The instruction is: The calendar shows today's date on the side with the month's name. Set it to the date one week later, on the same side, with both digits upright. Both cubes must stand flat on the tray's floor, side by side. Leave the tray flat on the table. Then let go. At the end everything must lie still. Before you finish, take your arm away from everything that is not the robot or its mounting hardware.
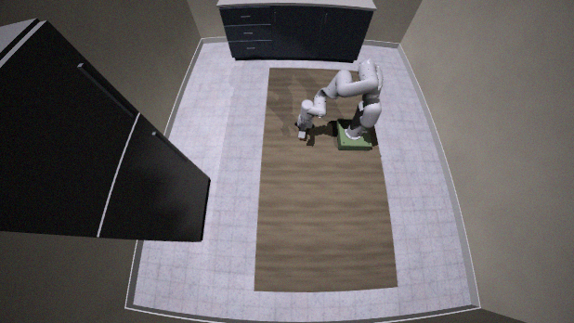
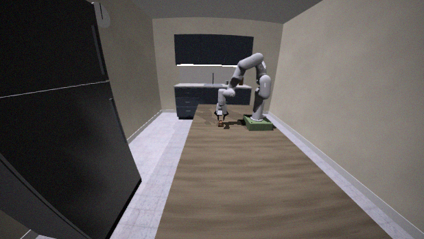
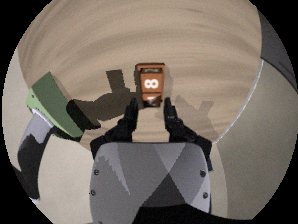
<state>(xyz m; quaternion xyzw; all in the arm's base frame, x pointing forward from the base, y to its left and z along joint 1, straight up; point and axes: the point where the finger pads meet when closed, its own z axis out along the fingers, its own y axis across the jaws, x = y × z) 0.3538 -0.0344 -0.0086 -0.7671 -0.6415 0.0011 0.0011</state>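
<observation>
My gripper is now 4 cm above the calendar cube. From my hand the other things lie so: calendar tray: 6 cm below, 2 cm to the left.
</observation>
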